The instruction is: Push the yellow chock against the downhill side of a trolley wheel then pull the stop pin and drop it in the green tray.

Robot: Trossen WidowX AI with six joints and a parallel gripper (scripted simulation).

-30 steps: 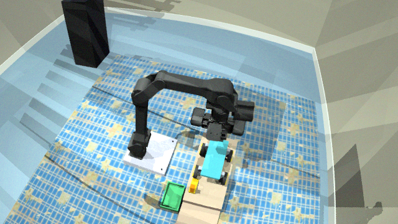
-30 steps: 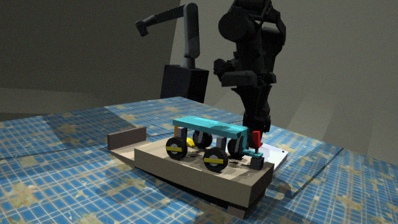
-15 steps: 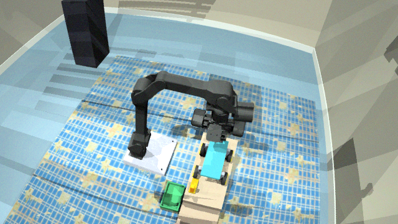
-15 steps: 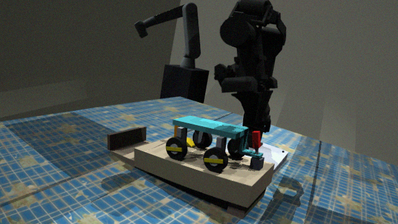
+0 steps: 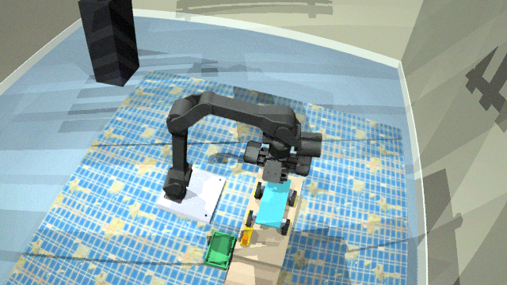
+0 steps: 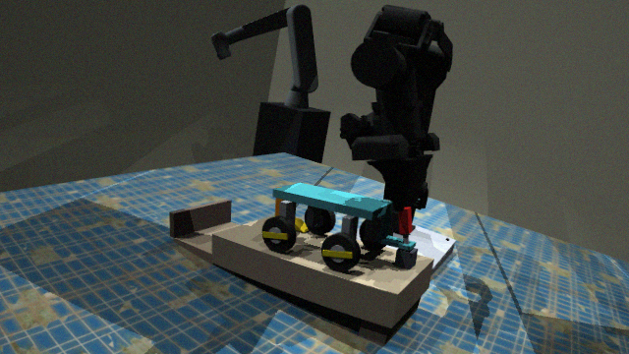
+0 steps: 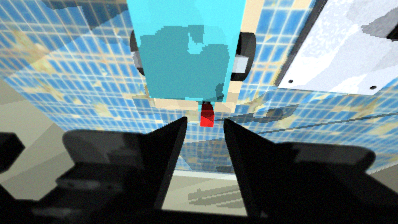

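Now: gripper tip 10 mm to the right of the red-headed stop pin and 40 mm above it. Also, from my gripper tip: tan ramp (20 mm ahead, 100 mm to the right, 120 mm below); yellow chock (40 mm behind, 200 mm to the right, 90 mm below); trolley (20 mm ahead, 100 mm to the right, 60 mm below).
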